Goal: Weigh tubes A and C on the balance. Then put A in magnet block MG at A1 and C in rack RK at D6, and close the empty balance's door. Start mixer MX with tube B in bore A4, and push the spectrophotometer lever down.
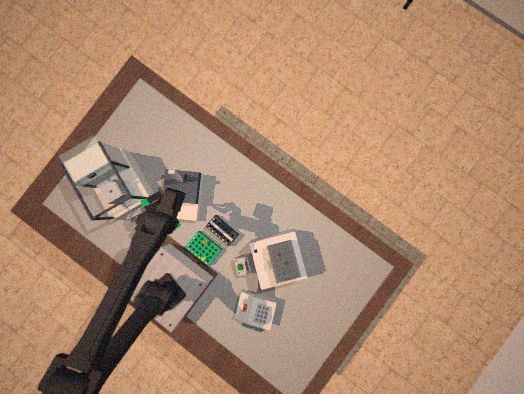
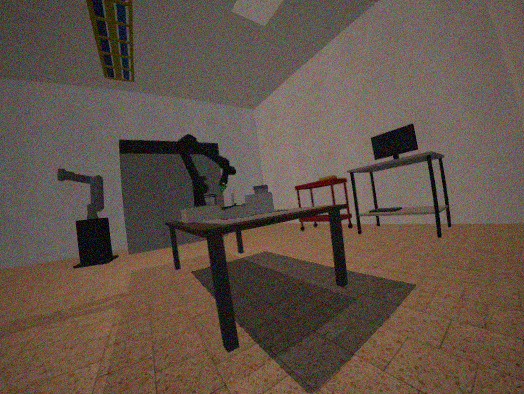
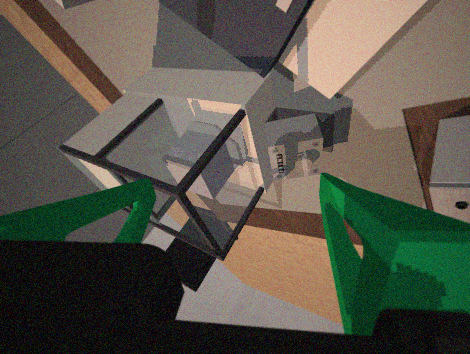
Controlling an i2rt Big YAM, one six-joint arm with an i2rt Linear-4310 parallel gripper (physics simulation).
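Pixels of known places: gripper, fingertip midpoint: (image 2: 221,190) (image 3: 231,185); arm's base, origin of the base link: (image 1: 169,290) (image 2: 200,206).
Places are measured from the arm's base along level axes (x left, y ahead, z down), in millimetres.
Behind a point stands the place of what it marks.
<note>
The glass-sided balance (image 1: 87,161) @[x 549, y 125, z -108 mm] (image 3: 212,151) @[x 342, y 162, z -49 mm] stands at the table's left end; the state of its door is unclear. My gripper (image 1: 161,214) @[x 239, y 214, z -125 mm] (image 2: 223,188) @[x 239, y 214, z -125 mm] (image 3: 231,185) @[x 239, y 214, z -125 mm] is open and empty, its green fingers spread above the area beside the balance. The green rack (image 1: 215,254) @[x -12, y 213, z 71 mm] holds a tube with an orange cap (image 1: 204,242) @[x 55, y 217, z 46 mm] and one with a yellow cap (image 1: 203,259) @[x 5, y 168, z 47 mm]; tube letters are unreadable. A dark slotted block (image 1: 222,230) @[x 44, y 304, z 53 mm] lies beside the rack. A white machine (image 1: 262,265) @[x -162, y 348, z -34 mm] with a dark top stands to the right, beside a small unit with a green spot (image 1: 240,266) @[x -115, y 269, z 30 mm].
A dark grey box (image 1: 189,186) @[x 266, y 325, z 21 mm] (image 3: 235,30) @[x 310, y 252, z 21 mm] with a pale front stands beside the balance. A small unit with a dial (image 3: 272,150) @[x 320, y 103, z 19 mm] sits beside the balance. A keypad device (image 1: 256,311) @[x -294, y 198, z 39 mm] stands lower right. A raised light platform (image 1: 172,265) @[x 67, y 73, z 1 mm] lies near the arm.
</note>
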